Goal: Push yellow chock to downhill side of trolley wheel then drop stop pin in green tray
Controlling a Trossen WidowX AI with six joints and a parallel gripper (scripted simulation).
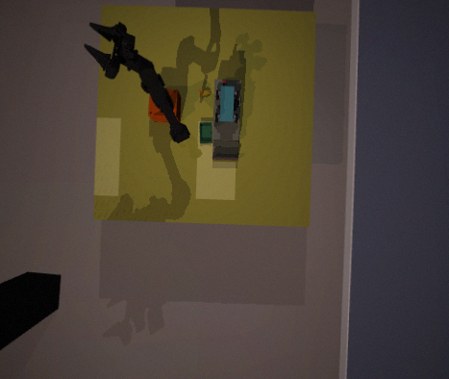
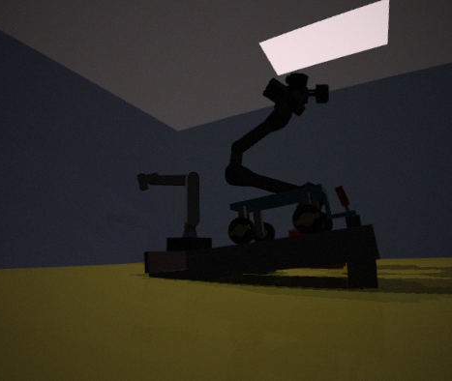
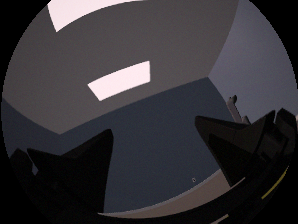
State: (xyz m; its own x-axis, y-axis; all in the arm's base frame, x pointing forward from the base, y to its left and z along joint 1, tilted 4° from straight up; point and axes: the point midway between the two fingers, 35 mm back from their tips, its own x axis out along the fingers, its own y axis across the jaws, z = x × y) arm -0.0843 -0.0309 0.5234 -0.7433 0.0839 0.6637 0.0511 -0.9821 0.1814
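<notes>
Now: the yellow chock 63 cm below my gripper tip, 30 cm ahead of it and 12 cm to the left of it. The rest, counted from my gripper tip: red-headed stop pin (52 cm below, 41 cm ahead, 14 cm to the left); trolley (54 cm below, 44 cm ahead, 2 cm to the left).
</notes>
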